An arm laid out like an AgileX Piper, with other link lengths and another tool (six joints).
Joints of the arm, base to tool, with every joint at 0 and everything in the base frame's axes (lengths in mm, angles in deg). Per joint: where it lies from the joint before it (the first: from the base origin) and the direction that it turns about. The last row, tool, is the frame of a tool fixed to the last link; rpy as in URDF.
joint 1: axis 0 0 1 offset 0 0 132.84
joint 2: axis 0 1 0 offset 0 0 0
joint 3: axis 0 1 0 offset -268.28 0 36.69
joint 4: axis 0.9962 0 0.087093 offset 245.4 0 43.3
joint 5: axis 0 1 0 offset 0 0 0
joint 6: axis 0.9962 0 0.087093 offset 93.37 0 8.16
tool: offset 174.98 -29 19.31 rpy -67.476 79.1 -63
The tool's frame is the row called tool.
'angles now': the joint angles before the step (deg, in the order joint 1, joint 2, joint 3, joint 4, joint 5, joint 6). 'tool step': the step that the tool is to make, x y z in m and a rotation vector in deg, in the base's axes. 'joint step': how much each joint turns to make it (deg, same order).
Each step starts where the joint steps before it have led.
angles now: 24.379, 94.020, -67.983, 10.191, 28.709, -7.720
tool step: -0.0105, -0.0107, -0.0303, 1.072, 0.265, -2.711
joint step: -0.159, -0.639, 8.315, 1.313, -8.083, 0.825
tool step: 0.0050, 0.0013, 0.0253, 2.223, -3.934, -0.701
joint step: 0.002, -2.930, 0.853, 0.922, -2.459, -0.243
